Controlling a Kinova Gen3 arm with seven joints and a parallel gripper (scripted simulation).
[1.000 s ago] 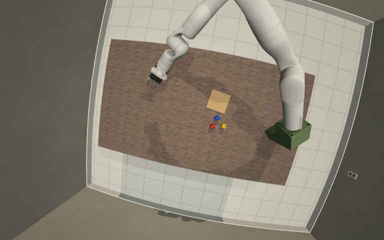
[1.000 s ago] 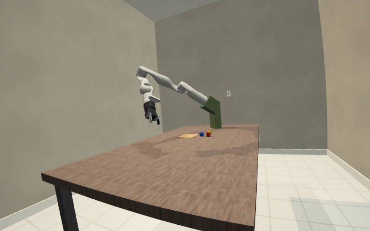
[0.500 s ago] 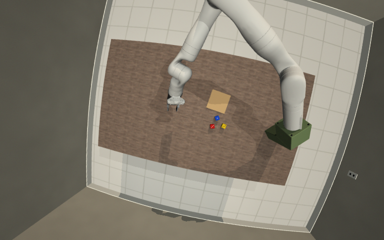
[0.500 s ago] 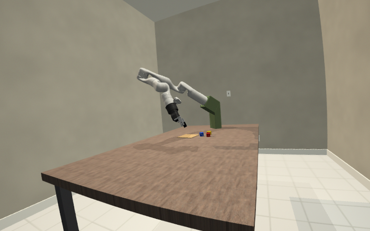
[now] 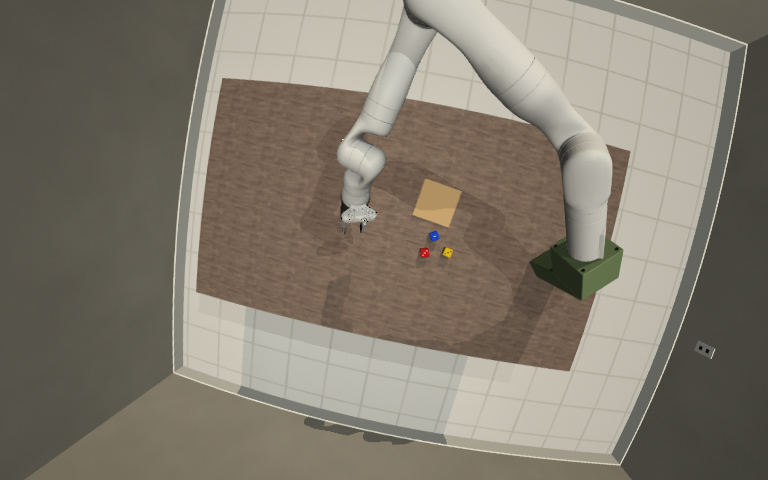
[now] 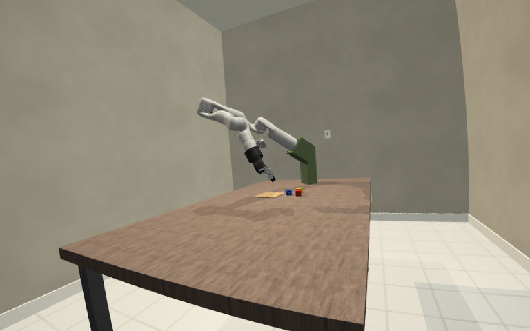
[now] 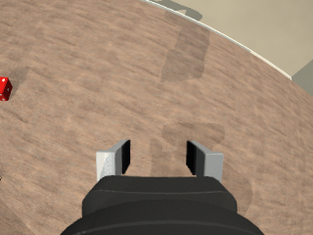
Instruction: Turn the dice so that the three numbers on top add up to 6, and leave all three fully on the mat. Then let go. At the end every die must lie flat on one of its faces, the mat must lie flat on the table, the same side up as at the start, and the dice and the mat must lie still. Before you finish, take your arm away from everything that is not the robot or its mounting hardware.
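Now: the blue die 270 mm behind my hand, 130 mm below it and 30 mm to the left of it. Round my hand: yellow die 320 mm behind, 130 mm below, 90 mm to the left; then tan mat 280 mm behind, 140 mm below, 90 mm to the right; then red die 240 mm behind, 130 mm below, 90 mm to the left.
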